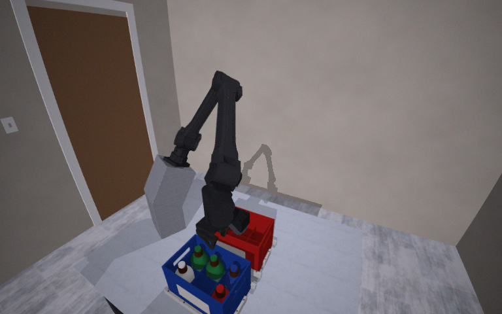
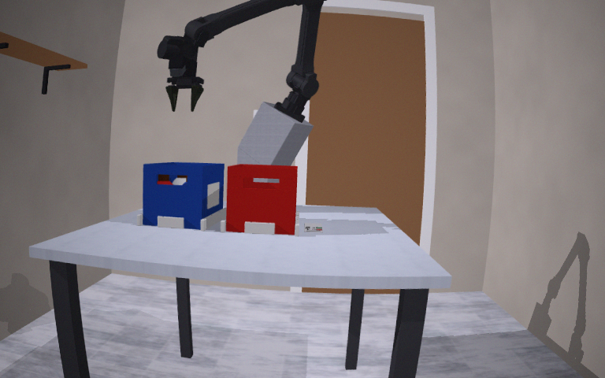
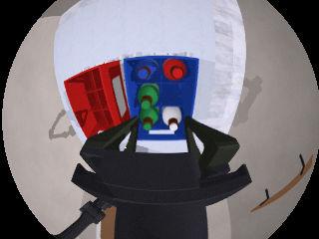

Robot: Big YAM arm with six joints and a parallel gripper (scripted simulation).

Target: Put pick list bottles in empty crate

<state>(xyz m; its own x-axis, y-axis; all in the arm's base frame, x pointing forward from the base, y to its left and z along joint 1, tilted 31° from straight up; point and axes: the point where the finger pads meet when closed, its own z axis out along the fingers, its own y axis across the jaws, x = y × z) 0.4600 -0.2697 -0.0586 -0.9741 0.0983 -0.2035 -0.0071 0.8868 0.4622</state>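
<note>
Now: hand 3 cm short of the red-label bottle, 4 cm to the left of it and 25 cm above it. Also, from my hand: blue crate (6 cm behind, 25 cm below); white-label bottle (15 cm behind, 4 cm to the right, 25 cm below); blue bottle (3 cm ahead, 5 cm to the left, 25 cm below).
</note>
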